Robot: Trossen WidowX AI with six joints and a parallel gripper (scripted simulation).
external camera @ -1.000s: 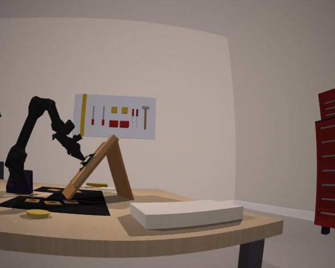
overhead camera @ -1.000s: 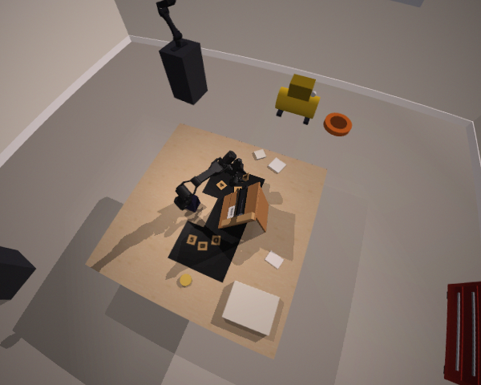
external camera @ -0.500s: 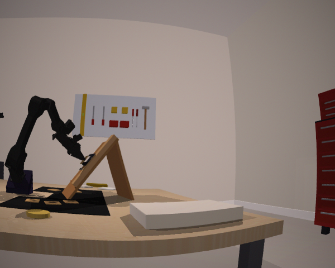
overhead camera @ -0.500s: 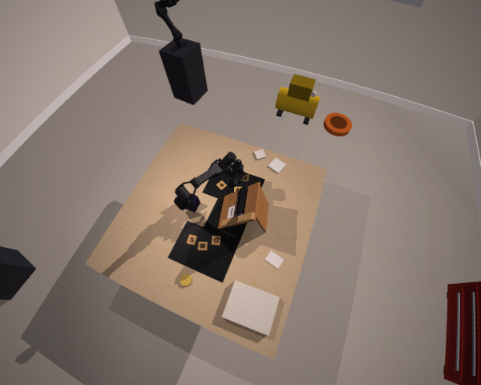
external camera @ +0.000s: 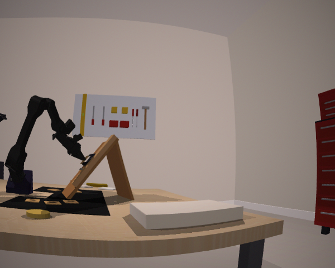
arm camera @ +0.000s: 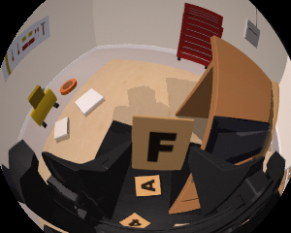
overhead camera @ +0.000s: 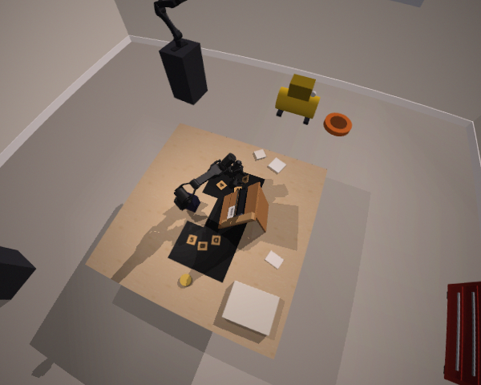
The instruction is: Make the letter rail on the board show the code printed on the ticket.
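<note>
The white ticket is 2 cm ahead of my gripper tip, 21 cm to the right of it and 8 cm below it. Round my gripper tip: black mat: 10 cm behind, 25 cm to the right, 18 cm below; white slab: 39 cm ahead, 63 cm to the right, 16 cm below.
</note>
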